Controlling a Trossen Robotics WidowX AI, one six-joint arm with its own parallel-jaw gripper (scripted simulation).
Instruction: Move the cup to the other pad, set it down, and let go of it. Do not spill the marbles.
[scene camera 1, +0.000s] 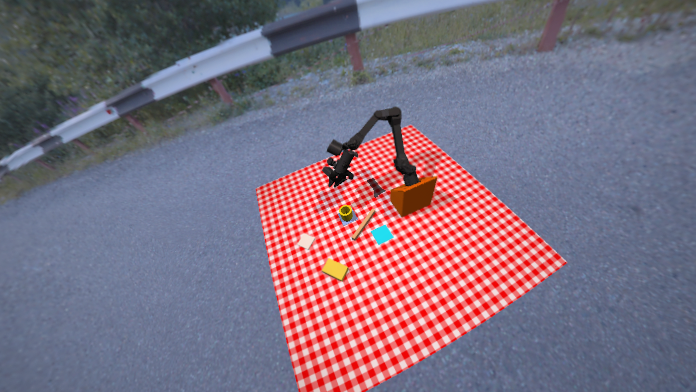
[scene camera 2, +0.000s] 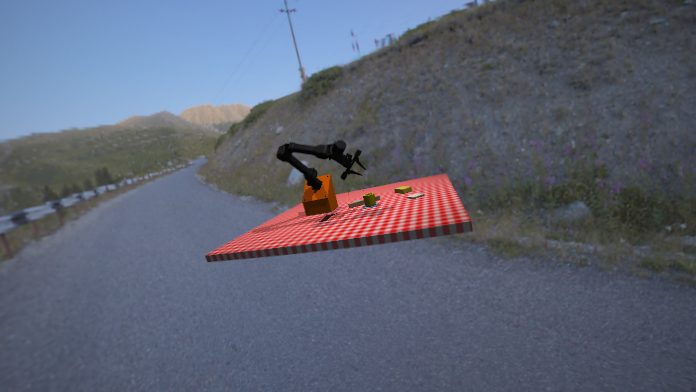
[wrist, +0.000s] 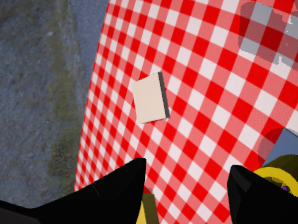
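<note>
I can see my gripper (wrist: 188, 172). Along with my own gripper, a white tile (wrist: 149, 94) is visible to me.
</note>
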